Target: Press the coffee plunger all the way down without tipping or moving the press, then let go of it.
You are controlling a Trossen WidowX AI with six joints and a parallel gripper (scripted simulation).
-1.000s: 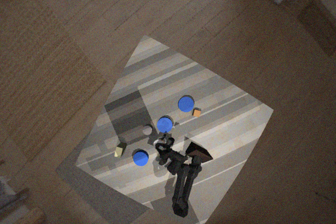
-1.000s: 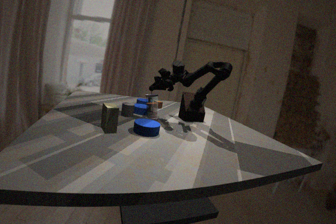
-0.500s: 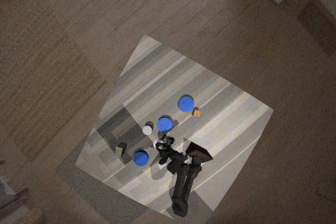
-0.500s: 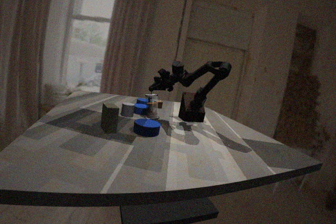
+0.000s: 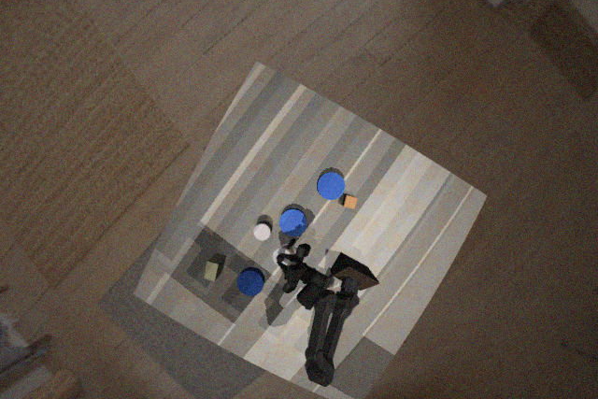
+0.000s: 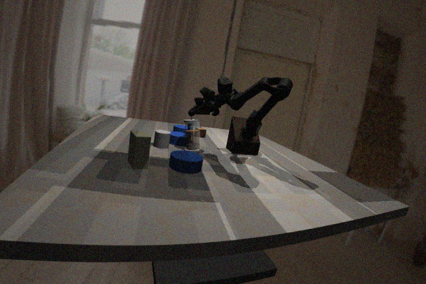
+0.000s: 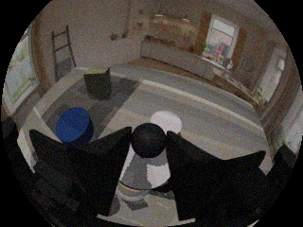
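The coffee press lies 9 cm below my gripper tip, 2 cm behind it and 1 cm to the right of it. Also, from my gripper tip: yellow block 24 cm to the left, 20 cm ahead, 12 cm below.
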